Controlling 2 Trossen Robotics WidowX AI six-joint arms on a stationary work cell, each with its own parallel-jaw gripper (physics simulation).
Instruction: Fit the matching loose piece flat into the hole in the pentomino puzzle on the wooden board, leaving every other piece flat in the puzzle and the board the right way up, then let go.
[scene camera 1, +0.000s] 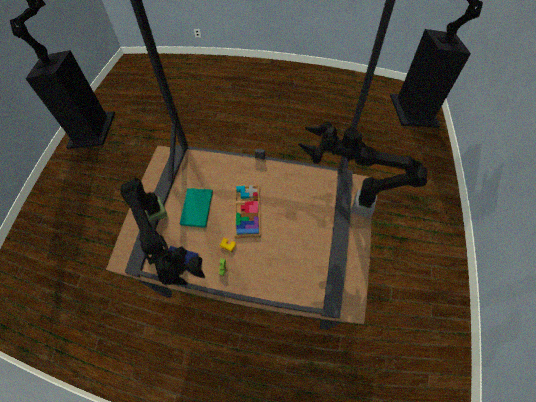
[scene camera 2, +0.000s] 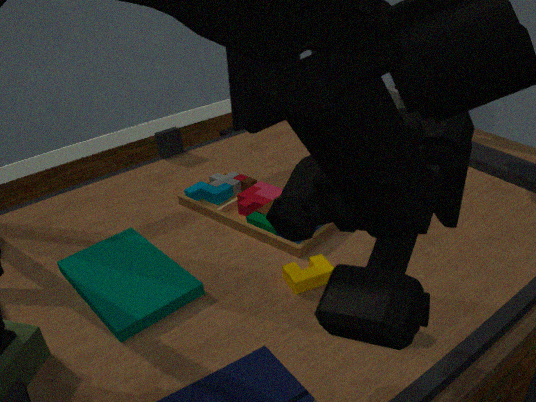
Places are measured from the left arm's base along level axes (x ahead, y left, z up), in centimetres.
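Pixels of known places: left gripper, between the fingertips: (scene camera 1: 302, 135); right gripper, between the fingertips: (scene camera 1: 195, 280) (scene camera 2: 437, 272); left arm's base, origin of its link: (scene camera 1: 365, 200); right arm's base, origin of its link: (scene camera 1: 153, 208).
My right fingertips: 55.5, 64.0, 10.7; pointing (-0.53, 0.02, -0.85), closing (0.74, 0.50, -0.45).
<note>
For each thing: its top centre in the pictures, then the offset to it from my right fingertips, as dx, dy, dz.
- wooden puzzle board, centre of its top: (scene camera 2: 256, 203) (scene camera 1: 247, 209) -3.0, -42.8, -16.0
- yellow U-shaped piece, centre of its top: (scene camera 2: 308, 267) (scene camera 1: 227, 243) -1.4, -23.2, -15.7
- light green piece, centre of its top: (scene camera 1: 221, 265) -3.8, -11.9, -11.6
- teal slab, centre of its top: (scene camera 2: 124, 272) (scene camera 1: 195, 206) +21.1, -35.4, -15.9
- dark blue object, centre of its top: (scene camera 1: 180, 258) +16.2, -8.8, -16.4
- small dark block, centre of its top: (scene camera 2: 167, 130) (scene camera 1: 259, 150) +2.8, -74.5, -11.9
The wooden puzzle board (scene camera 1: 248, 236) (scene camera 2: 235, 226) lies in the middle of the table with cyan, pale grey, red, pink, green, purple and blue pieces in it; bare wood shows between some. A yellow U-shaped piece (scene camera 1: 228, 245) (scene camera 2: 307, 276) lies loose off the board's near end. A light green piece (scene camera 1: 222, 267) lies loose below it in scene camera 1. My right gripper (scene camera 1: 195, 280) (scene camera 2: 336, 257) is open and empty, left of the light green piece in scene camera 1; in scene camera 2 it hides part of the board. My left gripper (scene camera 1: 304, 137) is open and empty, up and right of the board.
A teal slab (scene camera 1: 196, 207) (scene camera 2: 131, 282) lies left of the board. A dark blue object (scene camera 1: 190, 256) (scene camera 2: 250, 380) lies by the right gripper. An olive block (scene camera 1: 157, 211) (scene camera 2: 25, 352) is at the left. A small dark block (scene camera 1: 260, 154) (scene camera 2: 169, 143) is at the far edge.
</note>
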